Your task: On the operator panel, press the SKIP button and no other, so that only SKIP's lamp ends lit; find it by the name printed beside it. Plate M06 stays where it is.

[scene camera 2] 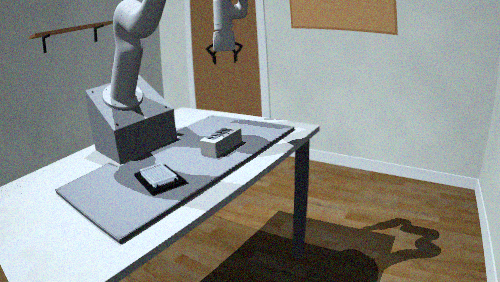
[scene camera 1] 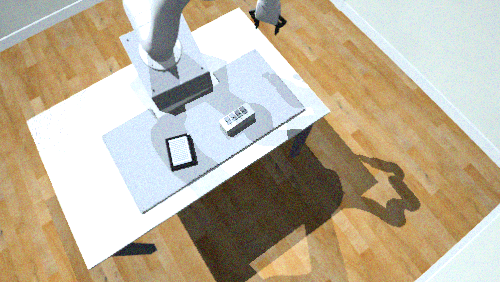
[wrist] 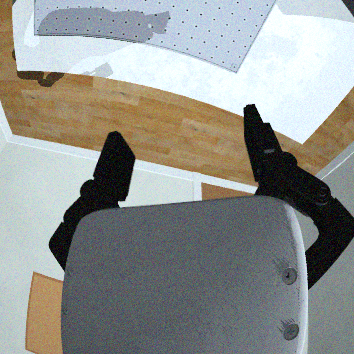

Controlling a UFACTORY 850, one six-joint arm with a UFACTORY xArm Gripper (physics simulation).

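Note:
The operator panel point(scene camera 1: 242, 127) point(scene camera 2: 228, 145) is a small pale box with a row of several buttons on top. It stands on the grey board; its printed names and lamps are too small to read. The panel does not show in the wrist view. The white ribbed plate point(scene camera 1: 180, 151) point(scene camera 2: 158, 175), presumably M06, lies in a black holder point(scene camera 1: 192, 163) point(scene camera 2: 178, 183) on the same board; no label on it is readable. My gripper point(scene camera 1: 266, 30) point(scene camera 2: 225, 62) point(wrist: 181, 131) is open and empty, high up and well away from the panel, toward the far end of the table.
The grey perforated board point(scene camera 1: 135, 170) point(scene camera 2: 95, 200) point(wrist: 210, 30) lies on the white table point(scene camera 1: 65, 175) point(scene camera 2: 30, 225) point(wrist: 295, 65). The arm's box-shaped base point(scene camera 1: 182, 92) point(scene camera 2: 145, 137) stands behind the board. A brown door point(scene camera 2: 225, 90) is in the wall behind the gripper in scene camera 2.

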